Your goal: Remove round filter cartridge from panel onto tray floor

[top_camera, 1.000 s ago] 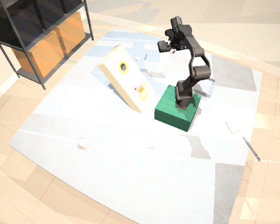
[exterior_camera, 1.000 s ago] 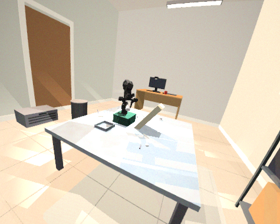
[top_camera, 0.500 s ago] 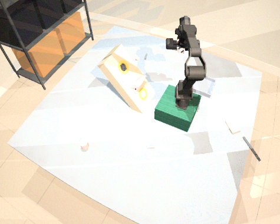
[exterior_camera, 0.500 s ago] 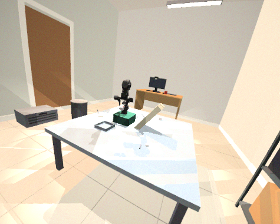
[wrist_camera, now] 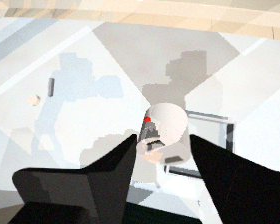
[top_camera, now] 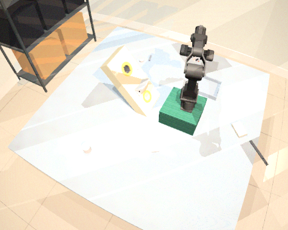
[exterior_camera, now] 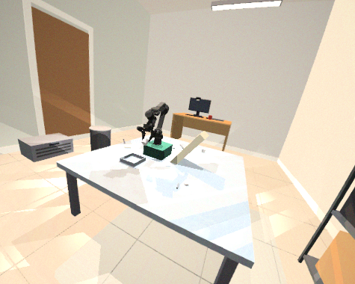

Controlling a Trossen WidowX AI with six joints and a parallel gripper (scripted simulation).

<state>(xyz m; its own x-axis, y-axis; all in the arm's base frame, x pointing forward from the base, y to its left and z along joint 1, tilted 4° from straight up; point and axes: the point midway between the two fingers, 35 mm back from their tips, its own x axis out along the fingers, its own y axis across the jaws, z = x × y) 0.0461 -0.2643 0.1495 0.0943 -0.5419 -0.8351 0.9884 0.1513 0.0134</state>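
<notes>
The tray is 20 cm below my gripper tip, 12 cm behind it and 1 cm to the left of it. Round my gripper tip: round filter cartridge (right at my gripper tip); then cream service panel (28 cm to the left, 28 cm ahead, 6 cm below); then flat card (37 cm behind, 24 cm to the left, 20 cm below).
</notes>
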